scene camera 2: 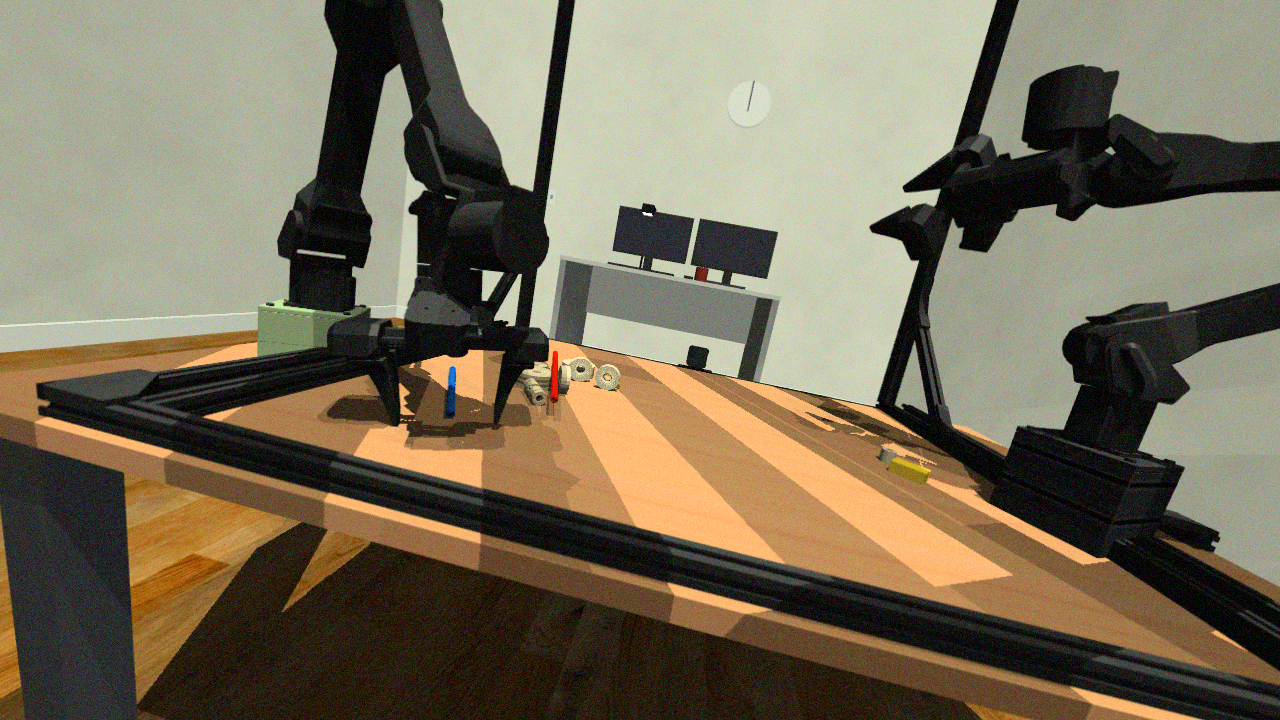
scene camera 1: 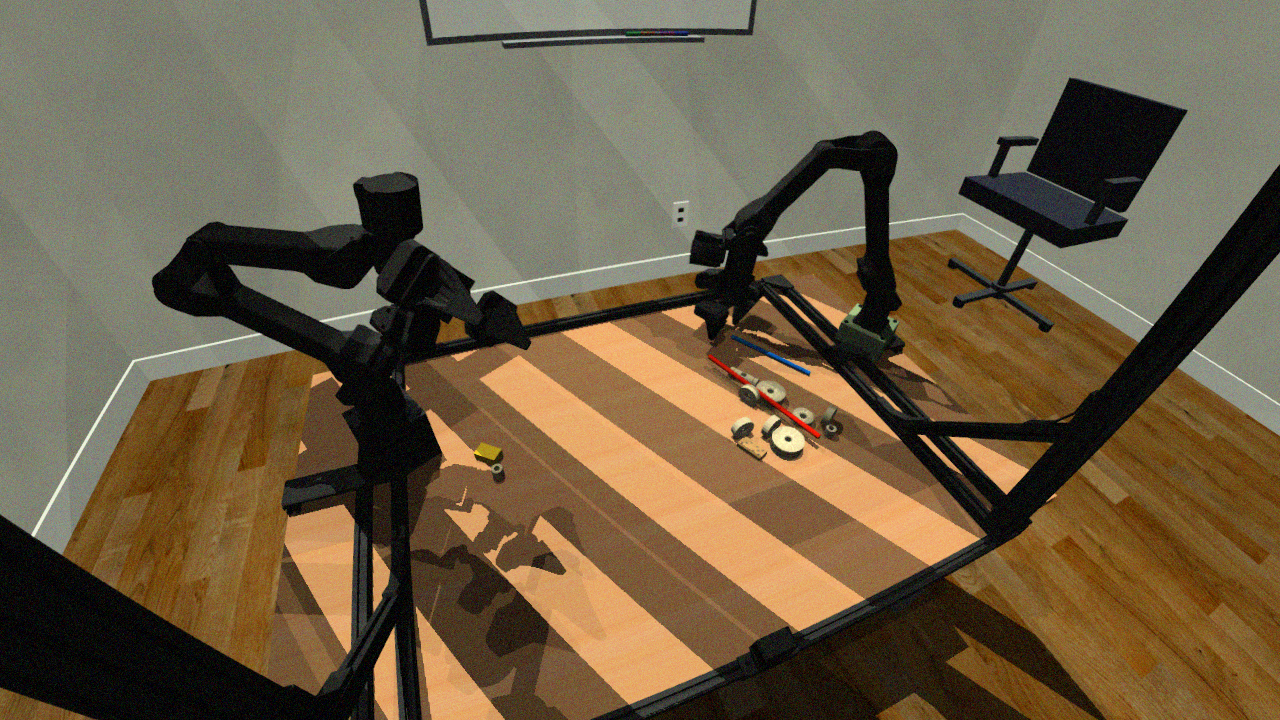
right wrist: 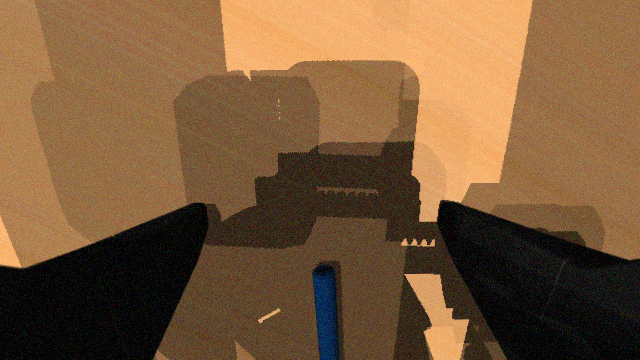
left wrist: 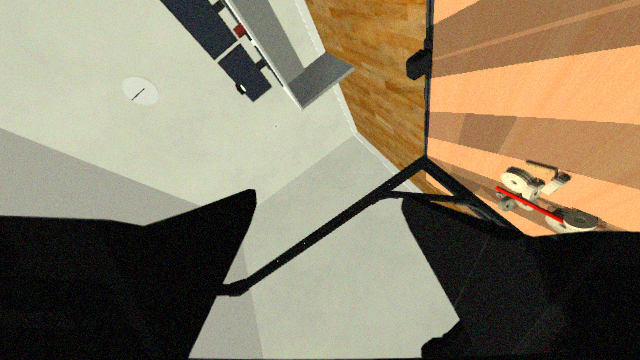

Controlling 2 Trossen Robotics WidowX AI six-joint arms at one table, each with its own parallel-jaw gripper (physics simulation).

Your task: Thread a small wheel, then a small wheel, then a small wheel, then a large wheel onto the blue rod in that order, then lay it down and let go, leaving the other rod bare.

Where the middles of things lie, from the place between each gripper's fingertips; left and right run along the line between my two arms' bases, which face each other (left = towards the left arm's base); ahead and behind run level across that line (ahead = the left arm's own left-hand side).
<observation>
Now: the blue rod [right wrist: 324,282] 100 mm behind my right hand and 60 mm to the right of it.
The blue rod lies 22 cm ahead of my left hand, 52 cm to the right of it and 35 cm below it.
</observation>
